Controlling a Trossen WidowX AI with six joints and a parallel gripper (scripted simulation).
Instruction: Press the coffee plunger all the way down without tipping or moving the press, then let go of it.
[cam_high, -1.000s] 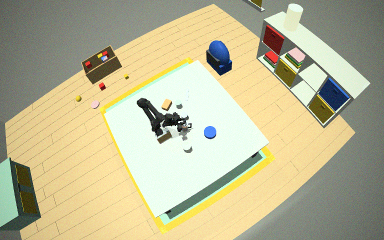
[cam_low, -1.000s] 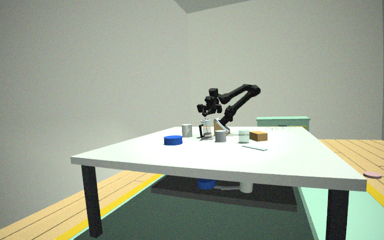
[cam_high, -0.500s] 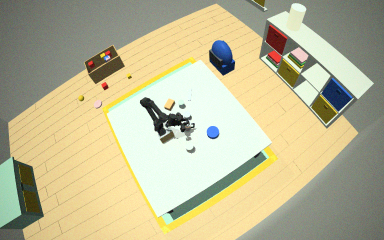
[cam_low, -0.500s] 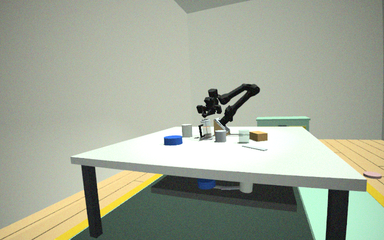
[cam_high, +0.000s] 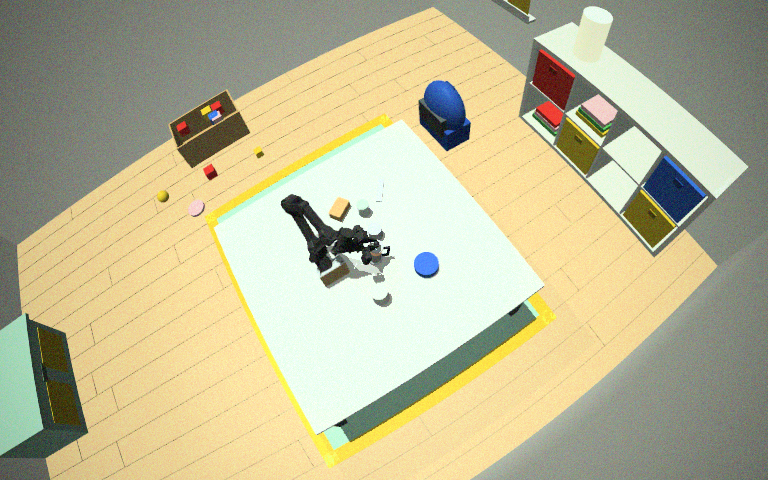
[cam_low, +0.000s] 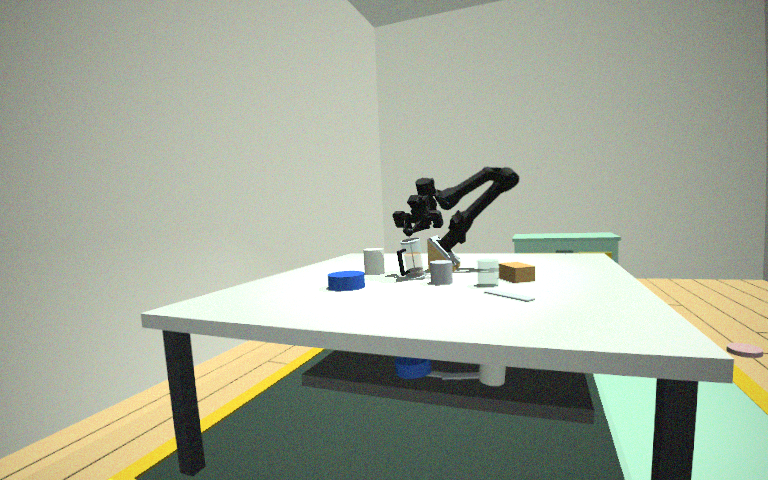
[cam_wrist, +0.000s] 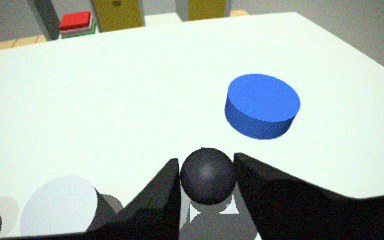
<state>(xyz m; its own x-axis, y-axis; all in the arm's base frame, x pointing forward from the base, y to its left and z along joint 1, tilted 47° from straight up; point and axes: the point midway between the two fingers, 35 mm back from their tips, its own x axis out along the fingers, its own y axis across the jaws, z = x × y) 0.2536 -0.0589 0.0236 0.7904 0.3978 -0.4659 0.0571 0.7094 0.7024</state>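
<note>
Right now the coffee press is 8 cm below my gripper tip. From my gripper tip the other things lie so: brown block (9 cm behind, 35 cm to the left, 14 cm below); grey mug (2 cm ahead, 13 cm to the left, 13 cm below).
</note>
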